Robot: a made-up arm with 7 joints.
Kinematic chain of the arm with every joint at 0, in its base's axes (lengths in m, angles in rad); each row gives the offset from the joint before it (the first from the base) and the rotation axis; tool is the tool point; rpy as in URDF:
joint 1: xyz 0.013 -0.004 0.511 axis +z
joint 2: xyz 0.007 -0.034 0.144 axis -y
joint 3: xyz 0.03 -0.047 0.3 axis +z
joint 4: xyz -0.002 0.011 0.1 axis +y
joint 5: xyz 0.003 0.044 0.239 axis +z
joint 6: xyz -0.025 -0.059 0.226 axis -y
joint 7: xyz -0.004 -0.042 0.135 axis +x
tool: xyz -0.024 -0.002 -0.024 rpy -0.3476 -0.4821 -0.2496
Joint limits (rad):
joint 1: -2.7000..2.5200
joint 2: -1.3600..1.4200
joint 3: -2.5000..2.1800
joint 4: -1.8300..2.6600
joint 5: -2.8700..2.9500
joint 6: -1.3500..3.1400
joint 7: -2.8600..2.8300
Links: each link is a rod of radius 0.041 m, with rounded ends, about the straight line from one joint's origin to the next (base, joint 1, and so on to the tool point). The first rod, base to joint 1, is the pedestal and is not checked.
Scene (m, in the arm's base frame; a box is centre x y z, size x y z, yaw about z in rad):
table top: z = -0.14
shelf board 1: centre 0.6 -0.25 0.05 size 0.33 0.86 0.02 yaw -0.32
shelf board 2: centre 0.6 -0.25 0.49 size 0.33 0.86 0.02 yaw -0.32
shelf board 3: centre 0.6 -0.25 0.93 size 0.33 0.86 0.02 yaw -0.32
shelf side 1: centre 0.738 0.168 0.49 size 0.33 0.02 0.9 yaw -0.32
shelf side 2: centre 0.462 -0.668 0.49 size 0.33 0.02 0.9 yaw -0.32
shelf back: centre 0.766 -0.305 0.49 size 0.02 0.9 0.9 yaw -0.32
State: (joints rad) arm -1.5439 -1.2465 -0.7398 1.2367 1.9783 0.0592 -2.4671
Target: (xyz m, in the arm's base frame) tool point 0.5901 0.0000 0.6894
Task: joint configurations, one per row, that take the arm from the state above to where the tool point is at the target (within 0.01 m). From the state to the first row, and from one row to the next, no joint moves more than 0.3 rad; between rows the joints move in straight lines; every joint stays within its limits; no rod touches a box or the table.
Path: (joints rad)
1: -1.4756 -0.9891 -0.5457 1.4087 2.0105 0.0845 -2.4163
2: -1.4072 -0.7317 -0.3516 1.5808 2.0428 0.1097 -2.3655
3: -1.3389 -0.4743 -0.1575 1.7528 2.0750 0.1350 -2.3147
4: -1.2705 -0.2169 0.0366 1.9248 2.1073 0.1603 -2.2639
5: -0.9953 0.0465 0.3091 2.0432 2.1234 0.1904 -2.2729
6: -0.7200 0.3099 0.5816 2.1617 2.1396 0.2205 -2.2820
7: -0.4448 0.5733 0.8541 2.2801 2.1557 0.2506 -2.2910
8: -0.5187 0.2910 0.7985 2.1154 2.1636 0.1237 -2.3233
9: -0.5925 0.0087 0.7429 1.9507 2.1716 -0.0031 -2.3555
10: -0.6664 -0.2736 0.6873 1.7860 2.1795 -0.1300 -2.3878

